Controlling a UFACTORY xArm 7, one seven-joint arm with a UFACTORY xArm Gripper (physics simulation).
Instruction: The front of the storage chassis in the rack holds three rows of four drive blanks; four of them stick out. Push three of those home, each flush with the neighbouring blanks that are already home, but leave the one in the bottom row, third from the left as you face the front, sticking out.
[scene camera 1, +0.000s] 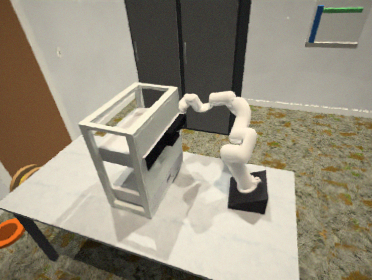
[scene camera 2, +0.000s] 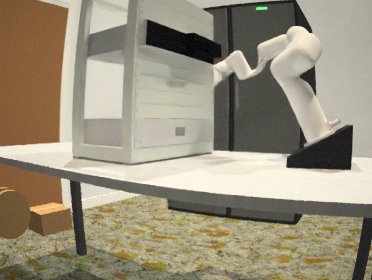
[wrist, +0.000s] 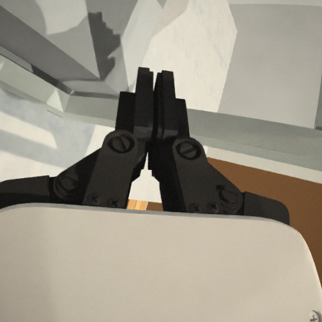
Labels:
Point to a pale rack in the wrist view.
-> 93, 57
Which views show the pale rack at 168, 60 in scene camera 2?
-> Scene camera 1, scene camera 2 and the wrist view: all of them.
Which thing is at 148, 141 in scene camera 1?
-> A pale rack.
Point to my gripper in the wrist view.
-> At 150, 91

